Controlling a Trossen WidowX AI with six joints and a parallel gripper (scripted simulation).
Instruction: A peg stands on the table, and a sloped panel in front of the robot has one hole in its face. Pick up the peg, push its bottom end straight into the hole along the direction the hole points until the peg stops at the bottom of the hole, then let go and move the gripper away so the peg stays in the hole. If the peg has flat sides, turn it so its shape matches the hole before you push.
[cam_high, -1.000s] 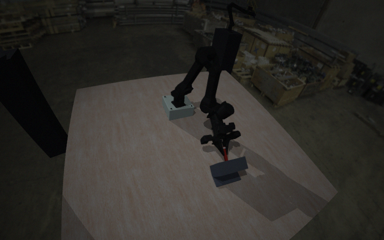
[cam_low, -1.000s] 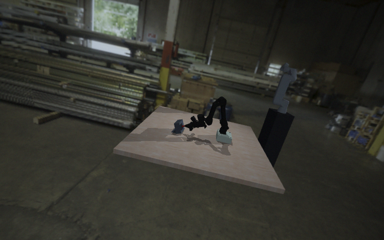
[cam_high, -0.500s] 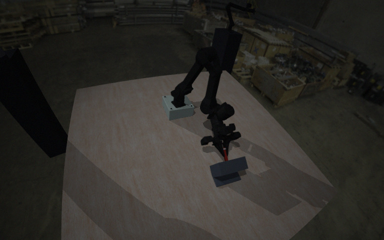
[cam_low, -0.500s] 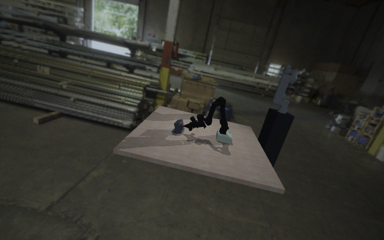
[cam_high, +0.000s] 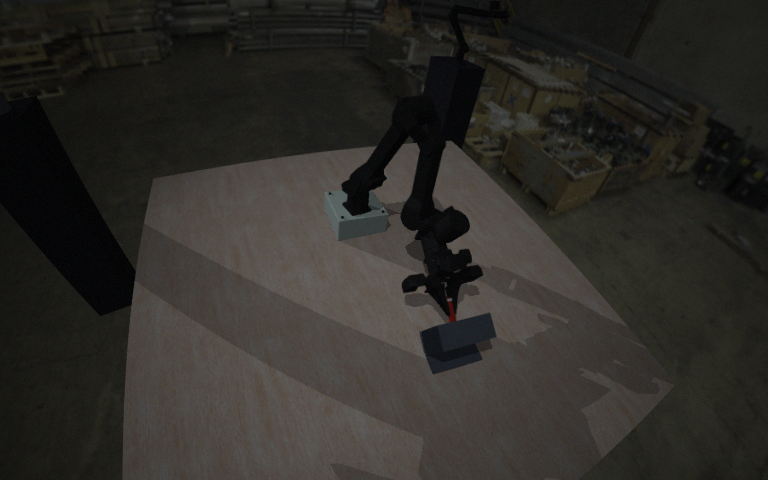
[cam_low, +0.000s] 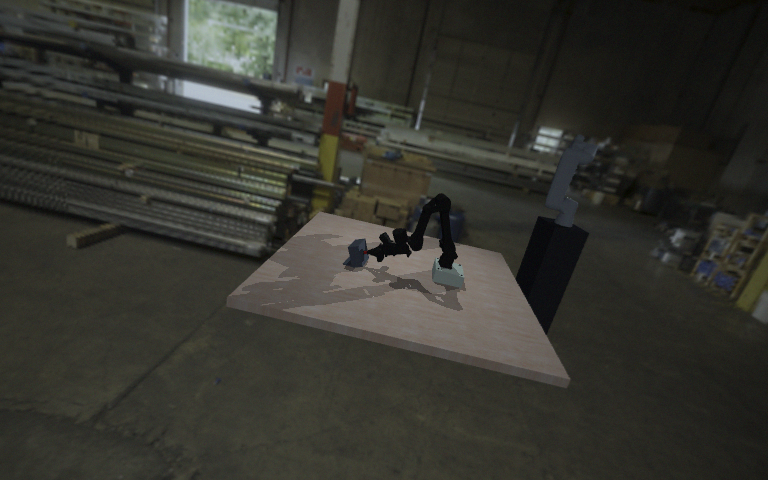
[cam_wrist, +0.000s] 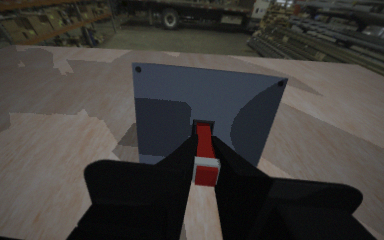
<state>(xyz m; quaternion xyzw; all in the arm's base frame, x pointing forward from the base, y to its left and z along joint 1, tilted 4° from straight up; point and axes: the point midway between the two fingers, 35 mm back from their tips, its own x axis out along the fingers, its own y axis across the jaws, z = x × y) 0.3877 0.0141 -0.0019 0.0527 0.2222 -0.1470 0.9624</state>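
Right now my gripper tip is 40 mm short of the sloped panel, 10 mm to the left of it and 20 mm above it. Also, from my gripper tip: red square peg (20 mm behind, 10 mm to the left, 10 mm above).
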